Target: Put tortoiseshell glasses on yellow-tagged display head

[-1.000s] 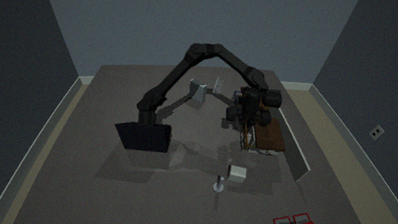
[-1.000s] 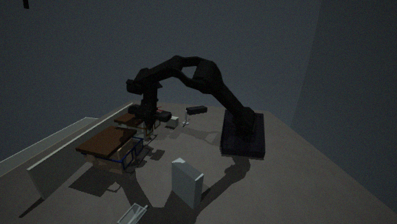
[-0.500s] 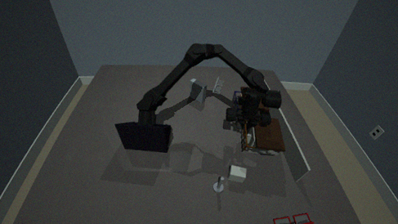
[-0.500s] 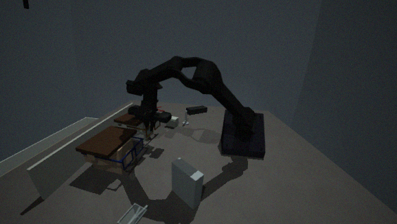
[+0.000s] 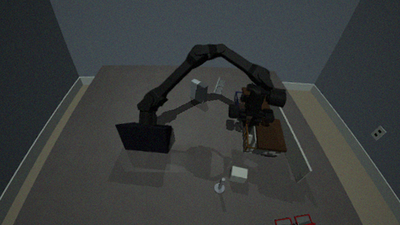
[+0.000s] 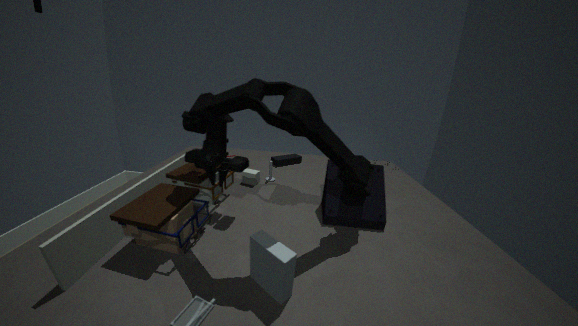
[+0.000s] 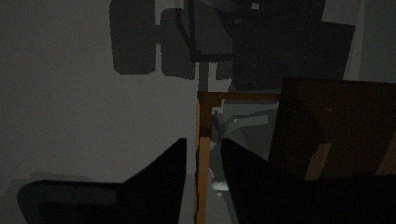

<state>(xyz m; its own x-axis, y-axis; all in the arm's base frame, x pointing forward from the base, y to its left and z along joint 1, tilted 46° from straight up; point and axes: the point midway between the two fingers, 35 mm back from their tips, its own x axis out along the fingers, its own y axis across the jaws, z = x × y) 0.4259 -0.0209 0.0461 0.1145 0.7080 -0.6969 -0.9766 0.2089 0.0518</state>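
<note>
My gripper tip is 6 cm short of the white head, 5 cm to the left of it and 2 cm above it. Also, from my gripper tip: long wall 20 cm ahead, 5 cm to the left, 2 cm below; then tan head 17 cm to the left, 6 cm ahead, 2 cm below; then small white cube 20 cm to the right, 7 cm behind, 5 cm below.
</note>
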